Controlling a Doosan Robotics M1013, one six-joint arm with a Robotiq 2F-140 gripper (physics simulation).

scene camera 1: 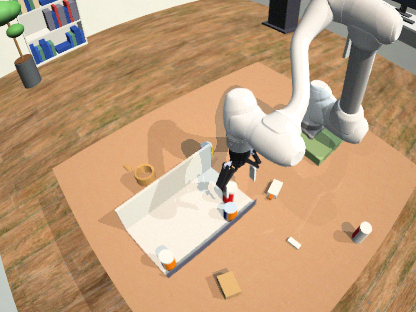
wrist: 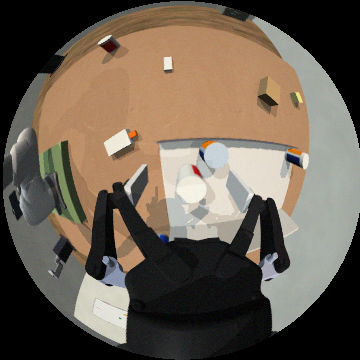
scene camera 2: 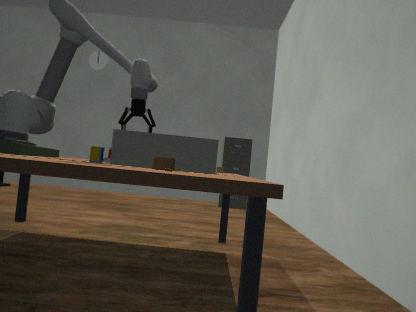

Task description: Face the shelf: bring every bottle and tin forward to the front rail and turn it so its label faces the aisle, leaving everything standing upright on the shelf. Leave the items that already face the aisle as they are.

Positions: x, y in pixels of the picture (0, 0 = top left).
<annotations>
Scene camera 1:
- my gripper: 239, 187
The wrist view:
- my gripper: 188, 175
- white shelf tray: 262, 166
</annotations>
